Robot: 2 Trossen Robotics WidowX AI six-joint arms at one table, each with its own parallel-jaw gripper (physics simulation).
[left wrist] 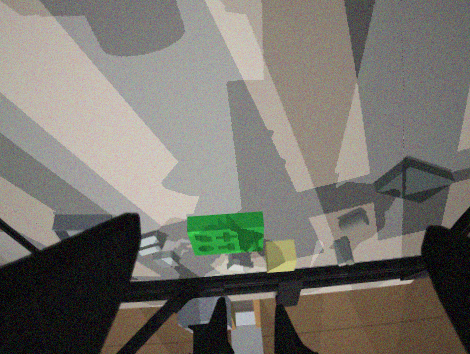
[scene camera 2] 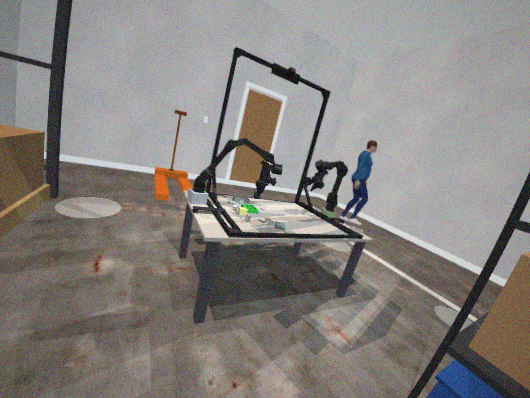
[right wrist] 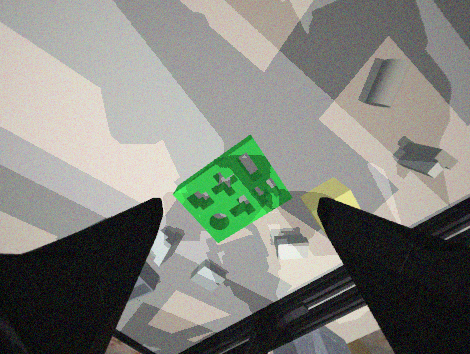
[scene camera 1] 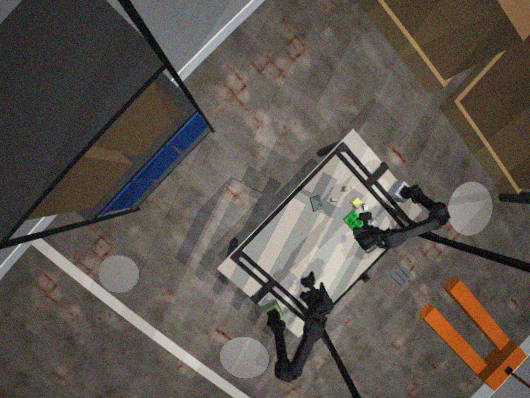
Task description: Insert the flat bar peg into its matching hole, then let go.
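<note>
The green block with holes lies flat on the table. Its long slot shows at its upper right in the right wrist view, partly shaded. Several small grey pegs lie loose around it, among them a boxy one and another; I cannot tell for sure which is the flat bar. My right gripper is open and empty above the block. My left gripper is open and empty, well away from the block.
A yellow block sits beside the green block. A grey cylinder and a notched peg lie farther off. A dark tray is near the long black rail. Black frame bars border the table.
</note>
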